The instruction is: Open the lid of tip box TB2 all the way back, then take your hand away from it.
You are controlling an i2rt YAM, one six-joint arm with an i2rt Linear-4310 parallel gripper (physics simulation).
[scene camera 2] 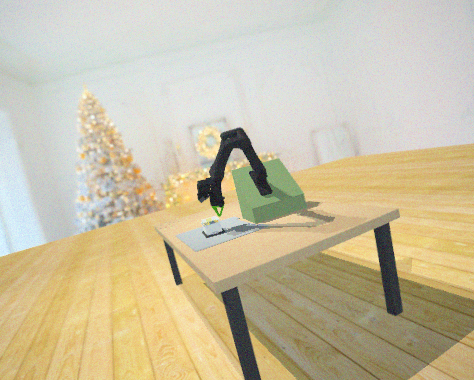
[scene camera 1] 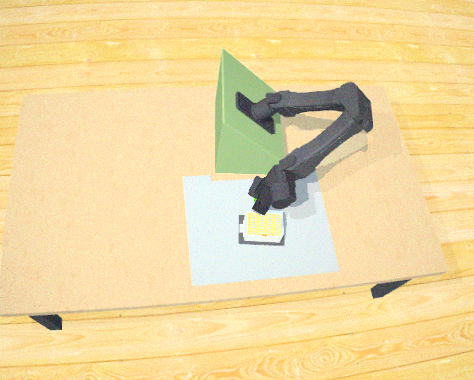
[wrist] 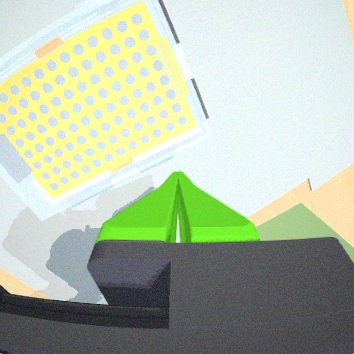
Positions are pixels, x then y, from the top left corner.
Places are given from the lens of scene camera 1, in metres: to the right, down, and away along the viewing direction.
clear lid [scene camera 1: 271, 224]: 0.11, 0.11, 1.41
